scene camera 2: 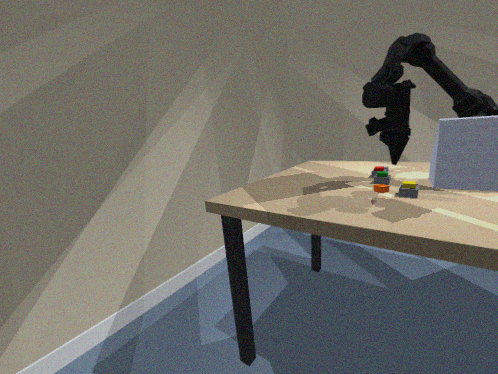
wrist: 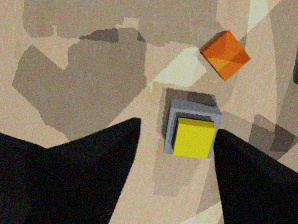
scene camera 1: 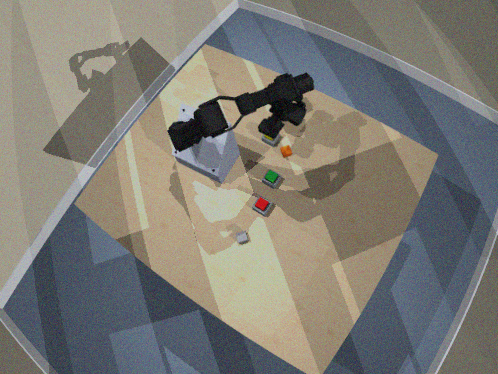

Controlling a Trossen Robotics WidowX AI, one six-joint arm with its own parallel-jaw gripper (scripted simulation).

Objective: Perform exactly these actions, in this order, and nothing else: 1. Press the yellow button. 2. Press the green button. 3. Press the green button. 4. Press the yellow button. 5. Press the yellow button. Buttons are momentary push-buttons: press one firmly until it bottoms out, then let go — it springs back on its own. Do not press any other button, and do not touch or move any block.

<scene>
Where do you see an orange block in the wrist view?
At 225, 55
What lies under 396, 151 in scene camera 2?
The gripper.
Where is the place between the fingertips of the gripper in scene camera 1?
282, 125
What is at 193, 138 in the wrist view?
A yellow button.
</scene>
